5 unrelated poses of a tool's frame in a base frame.
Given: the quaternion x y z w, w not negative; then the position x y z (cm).
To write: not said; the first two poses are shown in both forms.
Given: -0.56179, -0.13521, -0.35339, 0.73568, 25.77, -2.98, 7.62
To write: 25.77, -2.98, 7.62, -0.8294, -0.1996, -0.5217, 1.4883
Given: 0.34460, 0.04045, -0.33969, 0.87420, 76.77, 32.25, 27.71
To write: 76.77, 32.25, 27.71, 0.7097, 0.0833, -0.6996, 1.0140
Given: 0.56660, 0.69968, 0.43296, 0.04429, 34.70, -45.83, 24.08
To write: 34.70, -45.83, 24.08, 0.5672, 0.7004, 0.4334, 3.0530
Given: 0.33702, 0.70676, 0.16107, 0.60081, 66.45, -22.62, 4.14
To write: 66.45, -22.62, 4.14, 0.4216, 0.8841, 0.2015, 1.8526
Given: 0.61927, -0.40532, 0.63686, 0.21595, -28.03, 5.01, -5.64
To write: -28.03, 5.01, -5.64, 0.6342, -0.4151, 0.6522, 2.7063
